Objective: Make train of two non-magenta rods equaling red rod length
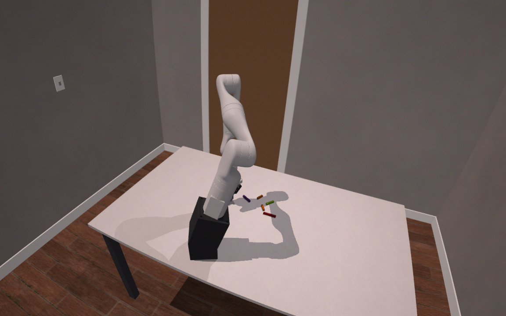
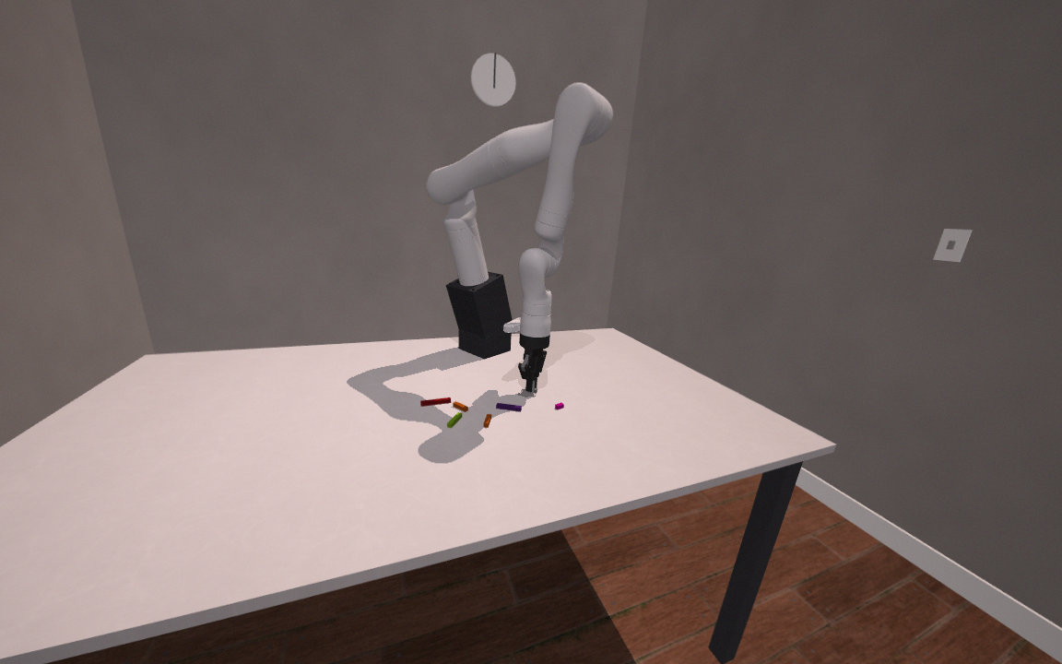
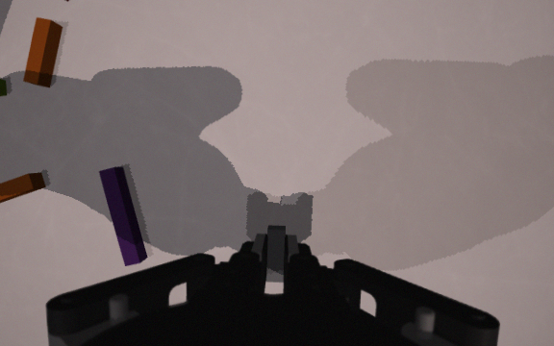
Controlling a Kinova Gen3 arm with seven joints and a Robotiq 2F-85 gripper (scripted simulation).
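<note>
Right now the purple rod is 40 mm ahead of my hand, 90 mm to the right of it and 20 mm below it. Also, from my hand: grey rod: 10 mm below; magenta rod: 90 mm ahead, 30 mm to the left, 20 mm below; lime rod: 40 mm ahead, 220 mm to the right, 20 mm below.
</note>
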